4 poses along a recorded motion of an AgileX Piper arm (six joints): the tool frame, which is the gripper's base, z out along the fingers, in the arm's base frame.
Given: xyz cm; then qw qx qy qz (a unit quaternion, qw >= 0).
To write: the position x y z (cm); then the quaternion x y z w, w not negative. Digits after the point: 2 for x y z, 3 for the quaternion.
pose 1, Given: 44.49 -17.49 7.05 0.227 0.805 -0.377 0.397
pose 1, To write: 44.49 -17.49 7.05 0.805 -0.377 0.397 0.227
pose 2, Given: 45.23 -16.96 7.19 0.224 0.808 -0.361 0.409
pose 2, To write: 45.23 -16.96 7.19 0.808 -0.361 0.409 0.224
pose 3, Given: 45.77 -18.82 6.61 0.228 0.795 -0.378 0.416
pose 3, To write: 45.77 -18.82 6.61 0.795 -0.378 0.416 0.228
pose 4, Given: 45.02 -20.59 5.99 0.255 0.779 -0.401 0.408
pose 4, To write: 45.02 -20.59 5.99 0.779 -0.401 0.408 0.255
